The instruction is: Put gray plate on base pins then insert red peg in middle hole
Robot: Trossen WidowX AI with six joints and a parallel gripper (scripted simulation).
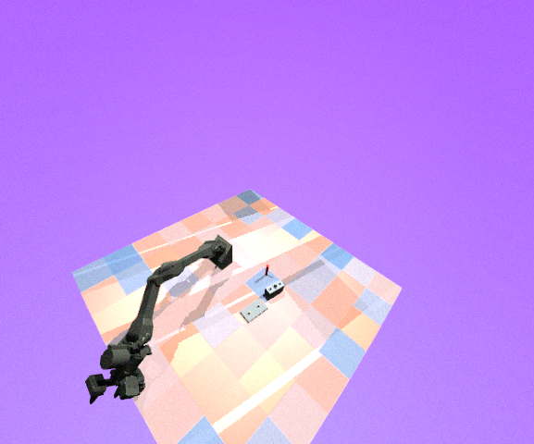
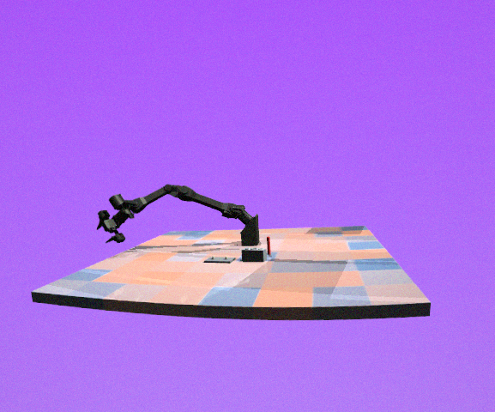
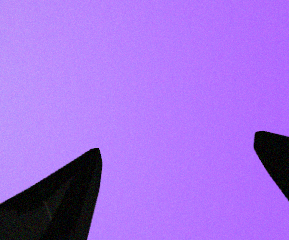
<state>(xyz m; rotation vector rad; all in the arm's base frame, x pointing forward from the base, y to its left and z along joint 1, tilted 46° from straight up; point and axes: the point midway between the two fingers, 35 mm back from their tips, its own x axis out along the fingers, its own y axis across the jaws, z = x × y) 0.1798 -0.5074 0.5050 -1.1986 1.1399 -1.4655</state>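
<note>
My gripper tip is now 770 mm to the right of the gray plate, 180 mm short of it and 60 mm above it. Also, from my gripper tip: red peg: 830 mm to the left, 80 mm ahead, 60 mm below.
</note>
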